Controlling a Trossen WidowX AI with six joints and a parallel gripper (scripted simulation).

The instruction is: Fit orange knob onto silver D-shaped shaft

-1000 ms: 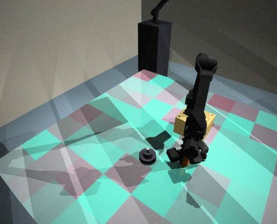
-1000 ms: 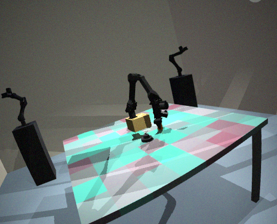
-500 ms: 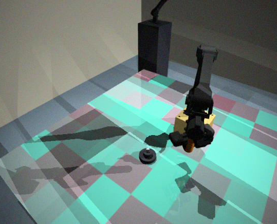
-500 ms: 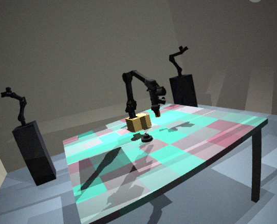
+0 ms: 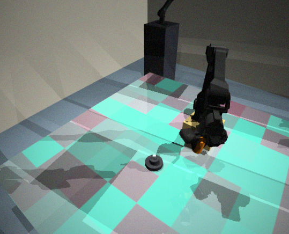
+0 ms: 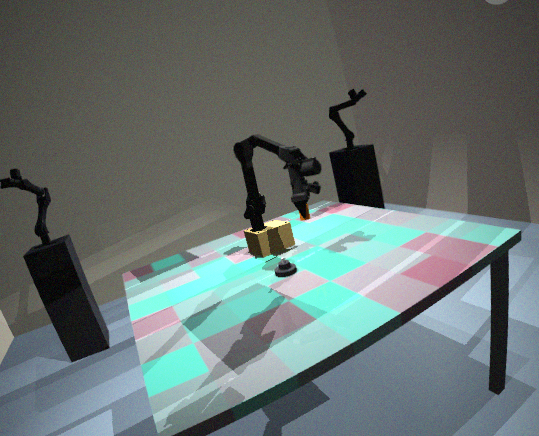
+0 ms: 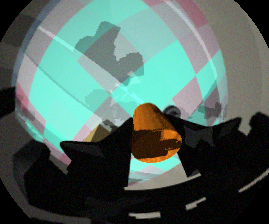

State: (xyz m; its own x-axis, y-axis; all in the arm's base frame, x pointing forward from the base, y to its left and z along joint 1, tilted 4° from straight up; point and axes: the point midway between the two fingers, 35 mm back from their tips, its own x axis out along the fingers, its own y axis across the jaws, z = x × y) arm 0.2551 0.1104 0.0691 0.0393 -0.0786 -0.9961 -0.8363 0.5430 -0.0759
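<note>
My gripper tip is now 3 cm below the orange knob. From my gripper tip the other things lie so: dark round pedestal: 17 cm to the right, 13 cm below, 7 cm ahead.
</note>
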